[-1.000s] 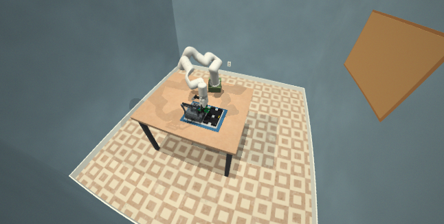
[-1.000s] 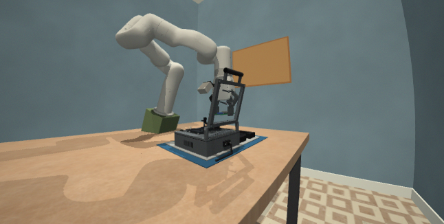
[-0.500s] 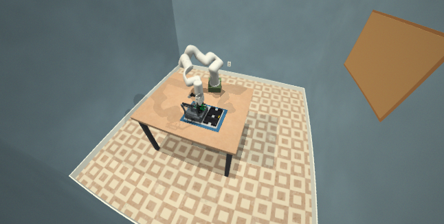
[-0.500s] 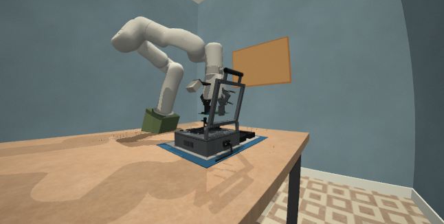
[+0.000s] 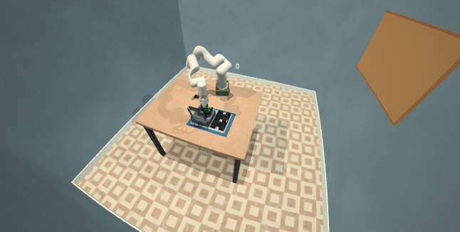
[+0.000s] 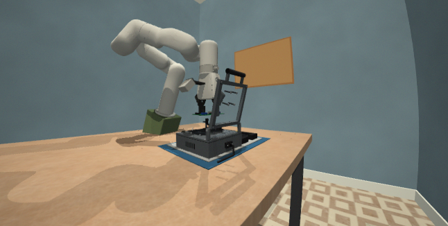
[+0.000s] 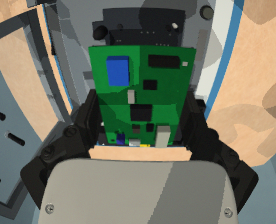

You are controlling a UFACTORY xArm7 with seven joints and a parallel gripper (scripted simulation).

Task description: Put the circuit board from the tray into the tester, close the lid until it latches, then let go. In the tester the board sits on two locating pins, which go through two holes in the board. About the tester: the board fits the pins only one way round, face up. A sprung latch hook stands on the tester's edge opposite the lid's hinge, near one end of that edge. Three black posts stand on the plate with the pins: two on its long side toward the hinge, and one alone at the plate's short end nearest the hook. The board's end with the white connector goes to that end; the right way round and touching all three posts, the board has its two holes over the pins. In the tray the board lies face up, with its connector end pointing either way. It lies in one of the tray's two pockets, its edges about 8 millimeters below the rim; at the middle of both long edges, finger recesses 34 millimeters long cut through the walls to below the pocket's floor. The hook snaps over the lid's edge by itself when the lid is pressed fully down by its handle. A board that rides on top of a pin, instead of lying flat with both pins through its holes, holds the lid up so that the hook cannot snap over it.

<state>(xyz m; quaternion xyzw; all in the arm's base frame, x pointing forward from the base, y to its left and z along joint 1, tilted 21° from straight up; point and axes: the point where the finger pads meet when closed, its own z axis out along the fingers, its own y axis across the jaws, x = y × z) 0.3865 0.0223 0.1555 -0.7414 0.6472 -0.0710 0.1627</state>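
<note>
Now: hand 3 cm short of the grey tester, 3 cm to the right of it and 2 cm above it. Also, from my hand: clear lid: 12 cm ahead, 1 cm to the left, 5 cm above; then green circuit board: right at my hand.
</note>
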